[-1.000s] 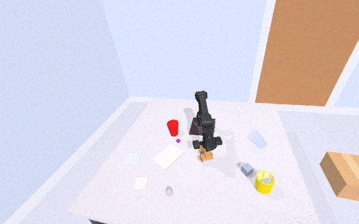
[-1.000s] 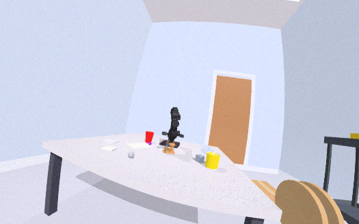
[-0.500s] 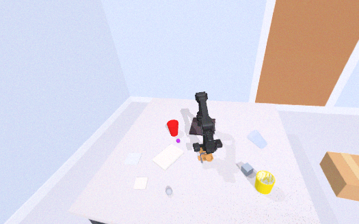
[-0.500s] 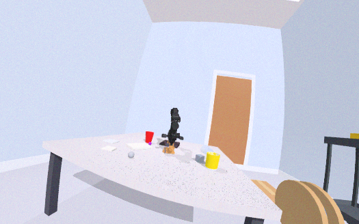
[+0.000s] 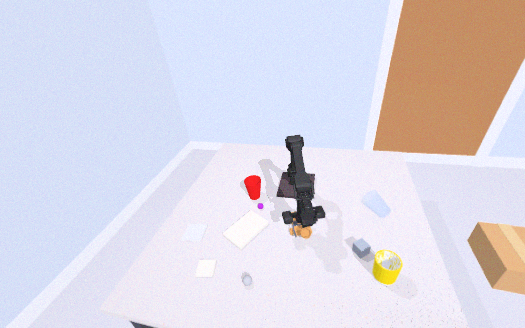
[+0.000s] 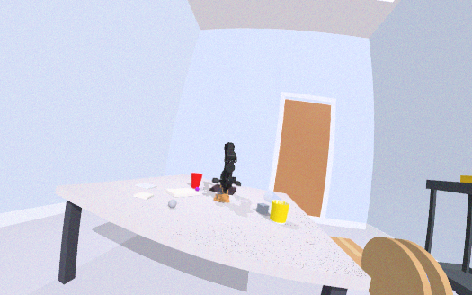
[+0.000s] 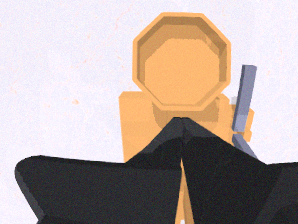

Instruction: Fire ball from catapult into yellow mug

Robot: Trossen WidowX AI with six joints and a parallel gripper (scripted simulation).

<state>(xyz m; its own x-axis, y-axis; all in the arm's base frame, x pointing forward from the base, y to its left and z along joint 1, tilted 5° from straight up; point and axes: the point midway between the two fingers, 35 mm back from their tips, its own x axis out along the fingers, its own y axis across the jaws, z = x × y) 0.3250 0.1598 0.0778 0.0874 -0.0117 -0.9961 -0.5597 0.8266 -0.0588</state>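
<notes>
Now: the wooden catapult 2 cm behind my gripper tip and 2 cm to the right of it. Round my gripper tip: purple ball (8 cm behind, 27 cm to the right, 3 cm below); grey cube (26 cm to the left, 2 cm below); white slab (8 cm ahead, 27 cm to the right, 4 cm below).
</notes>
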